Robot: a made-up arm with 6 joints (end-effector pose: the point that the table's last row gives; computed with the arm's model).
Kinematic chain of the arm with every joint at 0, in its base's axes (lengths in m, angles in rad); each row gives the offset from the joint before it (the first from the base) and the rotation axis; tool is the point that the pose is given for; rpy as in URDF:
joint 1: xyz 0 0 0.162 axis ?
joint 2: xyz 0 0 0 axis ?
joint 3: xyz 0.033 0 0.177 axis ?
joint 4: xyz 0.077 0 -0.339 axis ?
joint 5: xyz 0 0 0 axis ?
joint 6: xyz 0.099 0 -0.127 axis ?
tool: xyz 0 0 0 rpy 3.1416 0 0
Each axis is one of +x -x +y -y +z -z.
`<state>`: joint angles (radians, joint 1 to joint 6).
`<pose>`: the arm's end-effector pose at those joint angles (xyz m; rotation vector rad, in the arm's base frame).
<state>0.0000 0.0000 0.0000 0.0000 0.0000 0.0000</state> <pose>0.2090 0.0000 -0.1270 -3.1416 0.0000 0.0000</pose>
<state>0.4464 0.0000 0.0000 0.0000 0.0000 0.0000</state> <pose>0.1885 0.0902 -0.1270 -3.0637 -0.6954 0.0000</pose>
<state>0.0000 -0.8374 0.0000 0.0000 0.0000 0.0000</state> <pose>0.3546 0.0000 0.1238 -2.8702 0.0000 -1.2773</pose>
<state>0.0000 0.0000 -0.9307 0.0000 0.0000 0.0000</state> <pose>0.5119 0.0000 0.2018 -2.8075 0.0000 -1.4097</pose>
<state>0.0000 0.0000 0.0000 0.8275 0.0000 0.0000</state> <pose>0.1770 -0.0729 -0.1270 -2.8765 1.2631 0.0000</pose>
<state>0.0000 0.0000 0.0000 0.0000 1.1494 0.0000</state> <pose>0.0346 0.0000 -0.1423 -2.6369 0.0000 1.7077</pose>
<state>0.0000 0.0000 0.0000 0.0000 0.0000 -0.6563</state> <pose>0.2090 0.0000 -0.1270 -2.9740 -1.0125 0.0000</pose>
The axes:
joint 1: +z
joint 2: +y
joint 3: +y
joint 4: -z
joint 5: +y
joint 6: -z

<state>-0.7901 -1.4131 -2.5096 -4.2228 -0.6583 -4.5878</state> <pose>-0.4067 0.2150 0.4889 0.1215 -0.6903 0.0535</pose>
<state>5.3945 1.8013 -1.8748 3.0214 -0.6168 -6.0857</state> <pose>0.0595 -0.1026 -0.3004 -1.2157 -2.3103 -0.1941</pose>
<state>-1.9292 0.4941 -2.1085 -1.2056 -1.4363 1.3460</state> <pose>-0.0064 -0.3875 0.4400 1.5004 -0.2007 2.0693</pose>
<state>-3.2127 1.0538 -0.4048 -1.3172 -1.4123 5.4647</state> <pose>-0.1112 -0.1289 -0.0553 1.3615 -1.3796 0.8424</pose>
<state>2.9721 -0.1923 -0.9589 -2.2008 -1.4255 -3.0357</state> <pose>-0.2490 -0.0722 0.2314 0.7248 2.5226 -1.2915</pose>
